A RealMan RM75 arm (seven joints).
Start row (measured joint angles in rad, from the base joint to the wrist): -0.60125 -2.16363 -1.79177 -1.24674 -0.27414 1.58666 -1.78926
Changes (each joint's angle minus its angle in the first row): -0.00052 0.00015 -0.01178 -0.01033 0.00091 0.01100 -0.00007; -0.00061 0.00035 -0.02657 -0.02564 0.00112 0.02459 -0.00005; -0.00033 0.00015 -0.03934 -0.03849 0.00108 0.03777 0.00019; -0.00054 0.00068 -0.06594 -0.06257 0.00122 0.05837 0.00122; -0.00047 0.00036 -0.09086 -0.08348 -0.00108 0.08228 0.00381; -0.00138 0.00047 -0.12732 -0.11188 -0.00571 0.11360 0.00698; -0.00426 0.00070 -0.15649 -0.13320 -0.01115 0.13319 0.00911; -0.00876 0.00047 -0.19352 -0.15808 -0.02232 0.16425 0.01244; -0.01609 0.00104 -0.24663 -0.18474 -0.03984 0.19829 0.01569; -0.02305 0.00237 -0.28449 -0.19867 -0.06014 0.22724 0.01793; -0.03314 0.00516 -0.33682 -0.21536 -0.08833 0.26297 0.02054; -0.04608 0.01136 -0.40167 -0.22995 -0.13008 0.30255 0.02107; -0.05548 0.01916 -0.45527 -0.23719 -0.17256 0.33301 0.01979
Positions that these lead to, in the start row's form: -0.60177 -2.16348 -1.80355 -1.25707 -0.27323 1.59766 -1.78933; -0.60186 -2.16328 -1.81834 -1.27238 -0.27302 1.61125 -1.78931; -0.60158 -2.16348 -1.83111 -1.28523 -0.27306 1.62443 -1.78907; -0.60179 -2.16295 -1.85771 -1.30931 -0.27292 1.64503 -1.78804; -0.60172 -2.16327 -1.88263 -1.33022 -0.27522 1.66894 -1.78545; -0.60263 -2.16316 -1.91909 -1.35862 -0.27985 1.70026 -1.78228; -0.60551 -2.16293 -1.94826 -1.37994 -0.28529 1.71985 -1.78015; -0.61001 -2.16316 -1.98529 -1.40482 -0.29646 1.75091 -1.77682; -0.61734 -2.16259 -2.03840 -1.43148 -0.31398 1.78495 -1.77357; -0.62430 -2.16126 -2.07626 -1.44541 -0.33428 1.81390 -1.77133; -0.63439 -2.15847 -2.12859 -1.46210 -0.36247 1.84963 -1.76872; -0.64733 -2.15227 -2.19344 -1.47669 -0.40422 1.88921 -1.76819; -0.65673 -2.14447 -2.24704 -1.48393 -0.44670 1.91967 -1.76947
